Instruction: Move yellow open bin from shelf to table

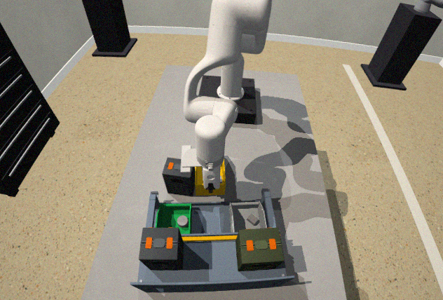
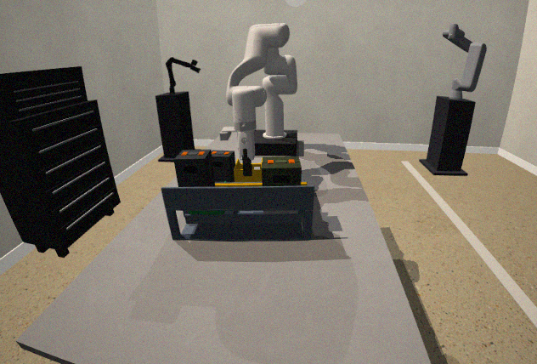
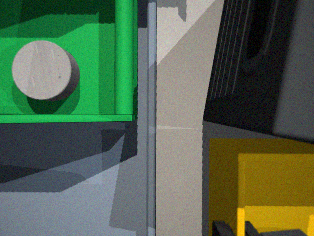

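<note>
Right now my hand is 80 mm past the yellow open bin, 10 mm to the left of it and 40 mm above it. Also, from my hand: green bin 150 mm ahead, 100 mm to the right, 30 mm below; then grey shelf 160 mm ahead, 20 mm to the left, 10 mm below; then grey bin 120 mm ahead, 130 mm to the left, 30 mm below.
</note>
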